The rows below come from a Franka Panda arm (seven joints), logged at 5 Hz.
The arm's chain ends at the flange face. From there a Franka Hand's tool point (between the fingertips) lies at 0.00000 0.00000 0.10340 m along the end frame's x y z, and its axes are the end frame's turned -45 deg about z.
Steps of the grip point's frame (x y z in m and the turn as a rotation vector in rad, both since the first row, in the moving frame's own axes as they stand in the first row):
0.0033, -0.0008, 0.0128, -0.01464, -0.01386, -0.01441
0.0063, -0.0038, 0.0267, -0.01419, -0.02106, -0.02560
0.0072, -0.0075, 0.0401, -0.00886, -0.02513, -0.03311
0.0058, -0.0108, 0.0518, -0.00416, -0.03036, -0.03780
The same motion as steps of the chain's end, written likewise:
0.0017, -0.0050, 0.0128, -0.02015, 0.00055, -0.01441
0.0022, -0.0097, 0.0267, -0.02493, -0.00486, -0.02560
0.0009, -0.0129, 0.0401, -0.02403, -0.01150, -0.03311
-0.0017, -0.0143, 0.0518, -0.02441, -0.01853, -0.03780

